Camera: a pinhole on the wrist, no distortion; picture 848 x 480 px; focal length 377.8 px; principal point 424.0 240.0 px. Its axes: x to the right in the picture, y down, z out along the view. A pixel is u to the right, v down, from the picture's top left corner.
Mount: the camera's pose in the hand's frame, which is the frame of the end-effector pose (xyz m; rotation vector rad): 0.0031 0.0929 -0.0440 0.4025 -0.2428 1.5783
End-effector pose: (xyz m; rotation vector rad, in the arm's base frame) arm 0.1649 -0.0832 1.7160 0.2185 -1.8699 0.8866
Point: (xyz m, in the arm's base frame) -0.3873 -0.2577 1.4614
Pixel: 748.6 275.7
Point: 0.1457 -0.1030 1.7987
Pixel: 62.5 36.0
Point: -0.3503 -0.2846 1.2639
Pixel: 810.3 429.1
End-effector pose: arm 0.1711 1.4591 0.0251 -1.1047 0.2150 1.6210
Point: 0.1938 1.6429 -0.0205
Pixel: outside the picture
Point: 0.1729 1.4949 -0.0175
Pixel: 108.4 35.6
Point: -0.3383 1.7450 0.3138
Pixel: 677.2 309.7
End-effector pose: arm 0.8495 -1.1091 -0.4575 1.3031 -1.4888 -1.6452
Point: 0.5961 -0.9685 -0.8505
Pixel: 230.2 224.9
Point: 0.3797 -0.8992 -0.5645
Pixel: 481.4 268.9
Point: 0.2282 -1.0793 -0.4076
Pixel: 633.7 149.7
